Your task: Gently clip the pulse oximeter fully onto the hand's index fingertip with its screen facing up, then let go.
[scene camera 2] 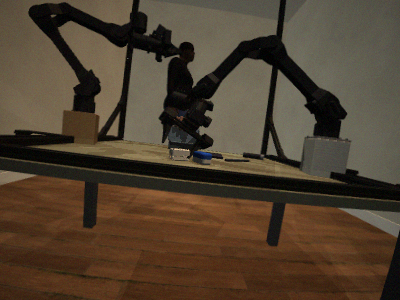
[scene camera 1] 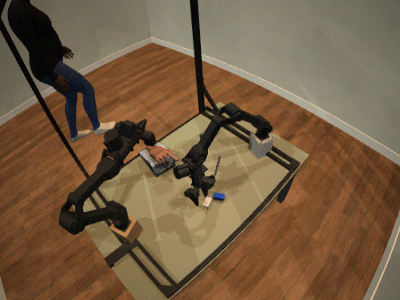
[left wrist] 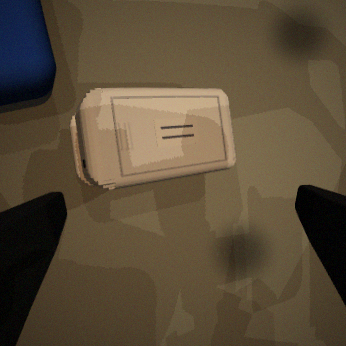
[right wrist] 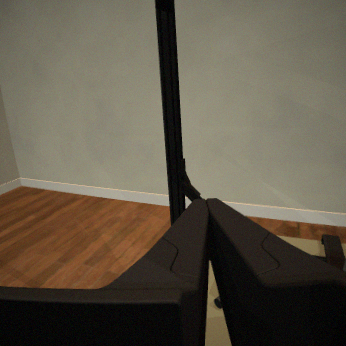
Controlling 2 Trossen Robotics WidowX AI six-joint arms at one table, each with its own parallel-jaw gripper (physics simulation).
My right gripper (scene camera 1: 145, 119) is shut, with nothing in its grasp. The table carries a blue block (left wrist: 35, 67). I also see my left gripper (scene camera 2: 175, 151) and a white pulse oximeter (left wrist: 121, 136).
My left gripper also shows in the left wrist view (left wrist: 181, 199). My right gripper also shows in scene camera 2 (scene camera 2: 182, 52) and in the right wrist view (right wrist: 204, 209). The right wrist view does not show the white pulse oximeter: it is out of frame. The right wrist view misses the blue block: it is out of frame.
